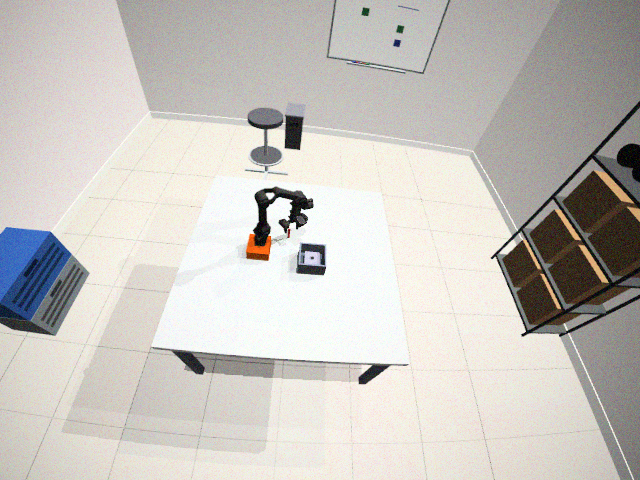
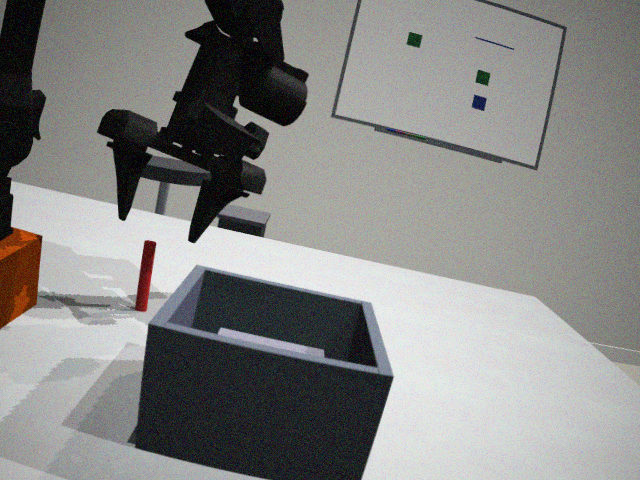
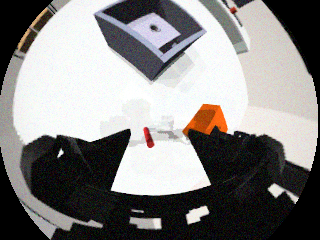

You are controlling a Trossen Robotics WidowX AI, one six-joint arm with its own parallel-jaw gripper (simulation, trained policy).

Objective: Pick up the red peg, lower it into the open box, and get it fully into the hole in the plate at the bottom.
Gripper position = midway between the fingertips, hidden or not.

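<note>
My gripper point(image 2: 157, 231), red peg point(image 2: 147, 262), light plate point(image 2: 229, 333). My gripper point(image 3: 160, 132), light plate point(image 3: 158, 31).
</note>
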